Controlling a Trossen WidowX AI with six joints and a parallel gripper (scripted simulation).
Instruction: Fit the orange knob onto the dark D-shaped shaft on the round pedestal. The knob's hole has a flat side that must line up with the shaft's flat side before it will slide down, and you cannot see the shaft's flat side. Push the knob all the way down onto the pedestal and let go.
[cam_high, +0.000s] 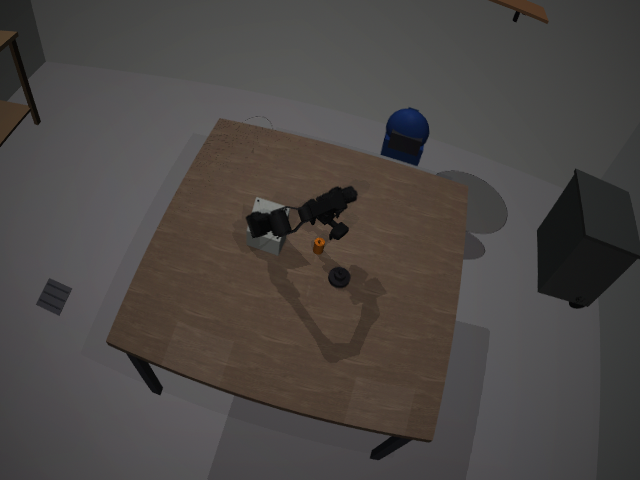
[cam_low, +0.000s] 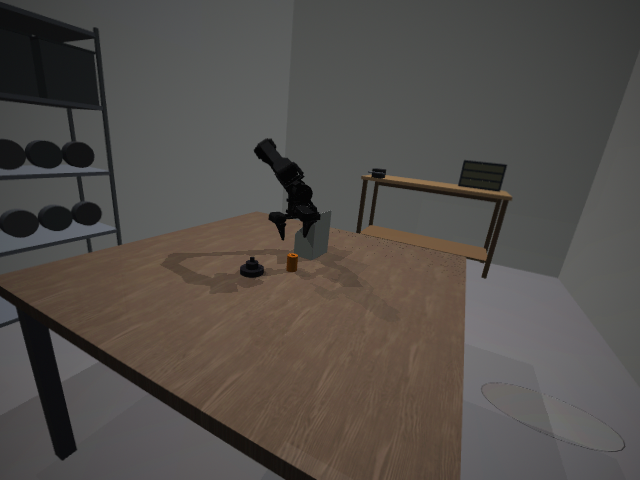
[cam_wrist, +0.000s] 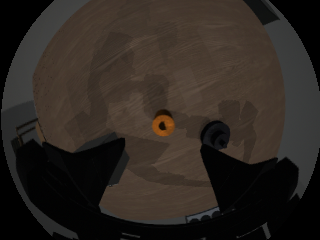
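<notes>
The orange knob is 100 mm below my gripper tip. Also, from my gripper tip: shaft pedestal: 120 mm ahead, 100 mm below, 90 mm to the right.
</notes>
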